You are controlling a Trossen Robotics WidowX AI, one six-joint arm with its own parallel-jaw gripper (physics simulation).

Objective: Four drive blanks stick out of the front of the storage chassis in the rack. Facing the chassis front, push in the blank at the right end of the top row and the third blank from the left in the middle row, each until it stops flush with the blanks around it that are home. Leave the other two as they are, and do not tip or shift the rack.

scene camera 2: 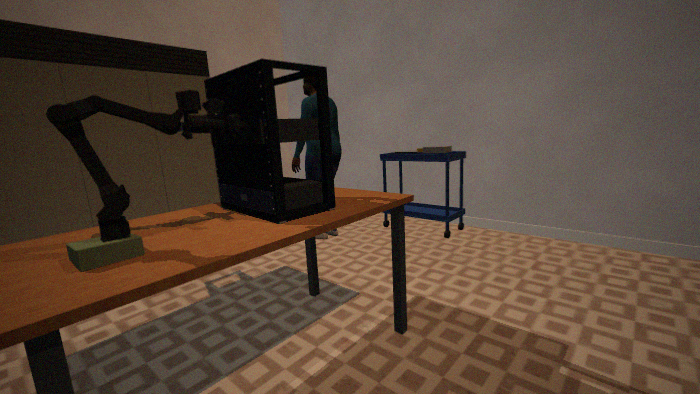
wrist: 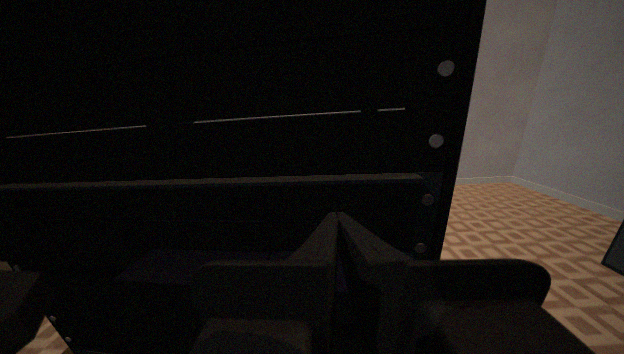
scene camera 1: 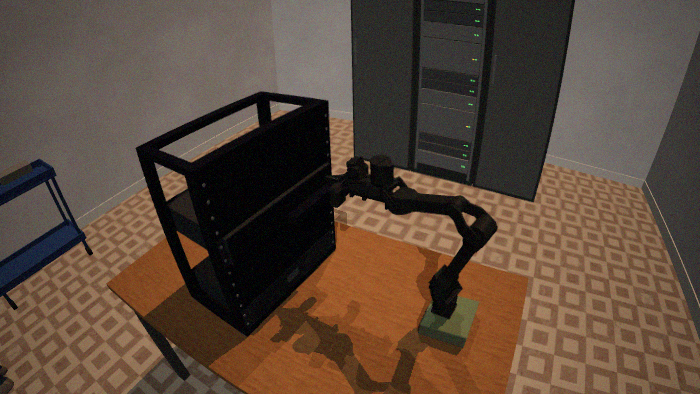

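Note:
The rack stands upright on the table. The storage chassis sits in it, very dark, with a thin lighter top edge. Individual blanks can hardly be told apart. A faint purplish surface shows low on the chassis front, left of the fingers in the wrist view; which blank it belongs to I cannot tell. My gripper is shut and empty. Its tips are at the right part of the chassis front, below its top edge. Contact cannot be made out, and the fingers hide what lies below them.
The arm's green base block stands on the wooden table. A blue cart stands away from the table. A person stands behind the rack. Tall server cabinets stand at the back.

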